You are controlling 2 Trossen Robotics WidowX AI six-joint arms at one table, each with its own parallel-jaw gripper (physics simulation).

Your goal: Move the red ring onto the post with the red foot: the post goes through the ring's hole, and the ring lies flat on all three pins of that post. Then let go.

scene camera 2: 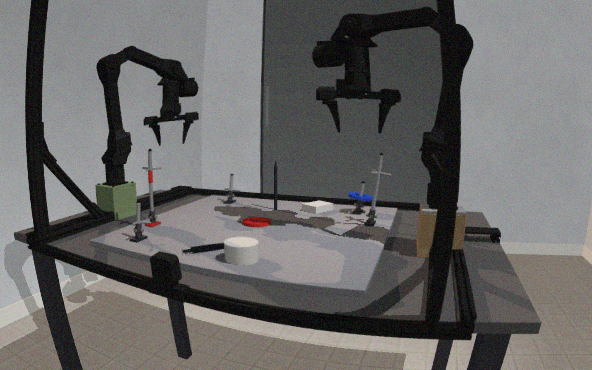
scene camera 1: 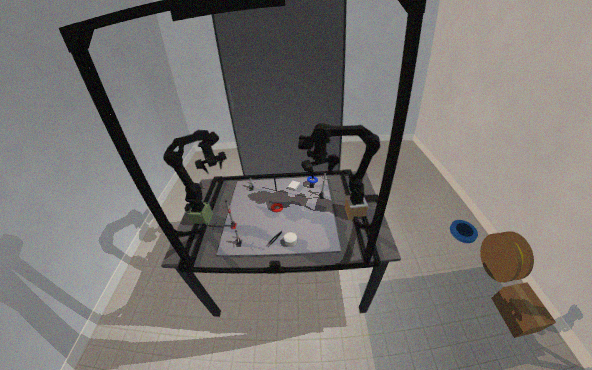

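Seen in the pictures: left gripper, fingertip midpoint: [scene camera 2: 171,144] [scene camera 1: 214,171]; right gripper, fingertip midpoint: [scene camera 2: 359,132] [scene camera 1: 320,176]; left arm's base, origin of the base link: [scene camera 2: 115,183] [scene camera 1: 198,208]; right arm's base, origin of the base link: [scene camera 1: 356,200].
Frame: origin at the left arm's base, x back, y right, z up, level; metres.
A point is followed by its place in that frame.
The red ring [scene camera 1: 277,210] @(z -0.077, x -0.447, y -0.086 m) [scene camera 2: 256,225] @(z -0.081, x -0.456, y -0.085 m) lies flat on the grey mat [scene camera 1: 305,245] @(z -0.085, x -0.624, y 0.150 m) [scene camera 2: 310,270] @(z -0.085, x -0.685, y 0.124 m), near its middle, away from the posts. The post with the red foot [scene camera 1: 233,226] @(z -0.080, x -0.217, y 0.051 m) [scene camera 2: 151,192] @(z 0.000, x -0.222, y 0.046 m) stands upright at the mat's left side; it has a red band and thin cross pins high up, and no ring shows on it. My left gripper [scene camera 1: 214,167] @(z 0.099, x -0.047, y -0.228 m) [scene camera 2: 171,143] @(z 0.099, x -0.047, y -0.228 m) is open and empty, high above the table's back left. My right gripper [scene camera 1: 321,170] @(z 0.144, x -0.694, y -0.125 m) [scene camera 2: 360,132] @(z 0.144, x -0.694, y -0.125 m) is open and empty, high above the back right, away from the red ring.
A blue ring [scene camera 2: 360,196] @(z -0.034, x -0.647, y -0.310 m) sits on a short post at the back right, beside a tall post [scene camera 2: 375,200] @(z -0.024, x -0.710, y -0.228 m). Short posts [scene camera 2: 231,189] @(z -0.044, x -0.243, y -0.297 m) [scene camera 2: 139,222] @(z -0.045, x -0.285, y 0.155 m), a dark spike [scene camera 2: 275,187] @(z -0.021, x -0.410, y -0.273 m), a white block [scene camera 2: 317,206] @(z -0.066, x -0.533, y -0.283 m), a white cylinder [scene camera 2: 241,251] @(z -0.058, x -0.566, y 0.157 m) and a black tool [scene camera 2: 204,248] @(z -0.077, x -0.462, y 0.134 m) stand or lie around.
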